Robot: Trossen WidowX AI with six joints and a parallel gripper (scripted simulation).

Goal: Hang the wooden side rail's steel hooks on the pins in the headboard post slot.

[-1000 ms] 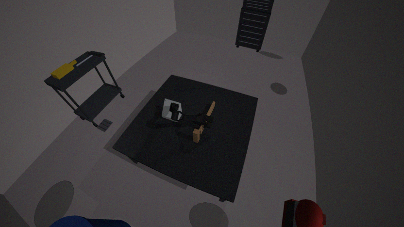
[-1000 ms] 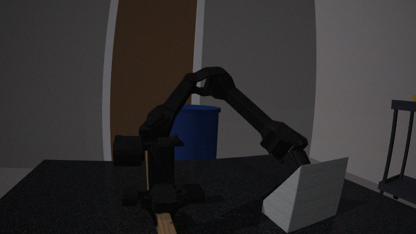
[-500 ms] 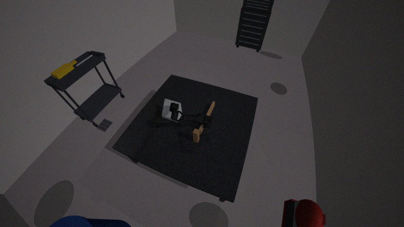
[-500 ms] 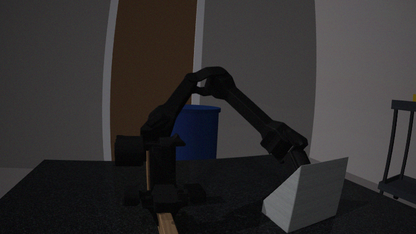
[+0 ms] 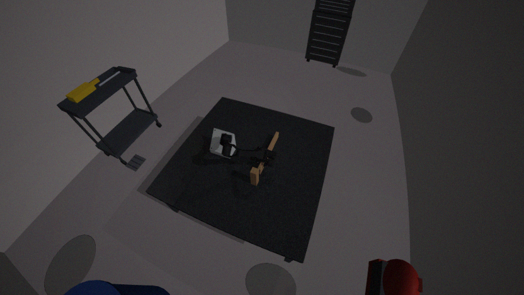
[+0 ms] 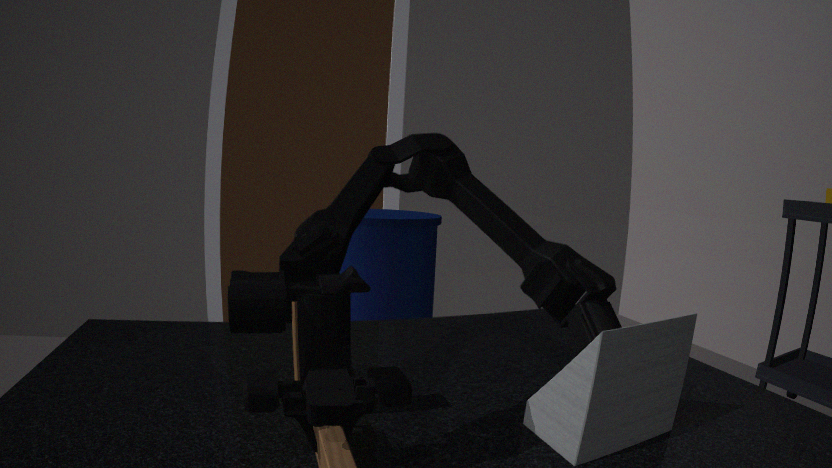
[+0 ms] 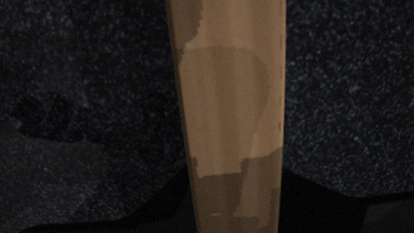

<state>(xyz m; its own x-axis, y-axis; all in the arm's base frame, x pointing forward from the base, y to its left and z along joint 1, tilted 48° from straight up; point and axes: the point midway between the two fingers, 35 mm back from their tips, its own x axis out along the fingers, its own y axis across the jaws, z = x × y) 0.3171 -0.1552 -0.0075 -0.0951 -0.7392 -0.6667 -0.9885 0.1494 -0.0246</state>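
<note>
Right now the wooden headboard post is 20 mm behind my gripper tip, 150 mm to the right of it and 70 mm above it.
</note>
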